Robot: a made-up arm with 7 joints.
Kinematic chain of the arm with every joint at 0, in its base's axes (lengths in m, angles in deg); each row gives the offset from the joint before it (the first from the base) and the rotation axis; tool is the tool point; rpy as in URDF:
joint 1: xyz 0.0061 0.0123 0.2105 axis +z
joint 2: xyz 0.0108 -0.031 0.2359 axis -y
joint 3: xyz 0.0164 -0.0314 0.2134 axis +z
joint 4: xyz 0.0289 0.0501 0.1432 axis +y
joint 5: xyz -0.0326 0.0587 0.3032 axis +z
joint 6: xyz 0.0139 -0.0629 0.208 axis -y
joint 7: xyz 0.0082 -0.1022 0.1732 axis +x
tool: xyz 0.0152 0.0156 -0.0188 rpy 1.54 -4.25 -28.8
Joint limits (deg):
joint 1: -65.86..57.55
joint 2: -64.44..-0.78
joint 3: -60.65..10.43
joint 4: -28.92..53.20
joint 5: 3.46..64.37
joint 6: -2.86..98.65
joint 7: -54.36..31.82
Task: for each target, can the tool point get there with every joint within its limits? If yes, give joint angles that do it. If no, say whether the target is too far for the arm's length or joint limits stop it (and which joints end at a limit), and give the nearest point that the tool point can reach.
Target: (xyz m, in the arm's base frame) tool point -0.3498 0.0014 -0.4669
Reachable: no: joint limits stop it (at a limit: joint 1, joint 2, joint 4, joint 5, joint 6, joint 7) | nearest point 0.1004 -0.8837 0.1586 | short by 1.174 m
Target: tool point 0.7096 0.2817 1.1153
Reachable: yes | joints 36.48 -43.07 -43.83 16.69 13.77 50.85 -25.17
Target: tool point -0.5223 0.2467 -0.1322
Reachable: no: joint limits stop it (at a limit: joint 1, joint 2, joint 3, joint 4, joint 5, joint 6, joint 7) | nearest point 0.3601 0.8067 0.1502 | short by 1.083 m
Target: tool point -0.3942 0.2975 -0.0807
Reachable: no: joint limits stop it (at a limit: joint 1, joint 2, joint 3, joint 4, joint 5, joint 6, joint 7) | nearest point 0.3601 0.8067 0.1502 | short by 0.939 m
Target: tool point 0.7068 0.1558 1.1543
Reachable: yes | joints 33.42 -11.54 -25.05 39.84 47.19 9.32 24.72
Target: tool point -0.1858 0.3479 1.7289
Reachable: no: too far | nearest point -0.0464 0.2142 1.4411 | short by 0.347 m
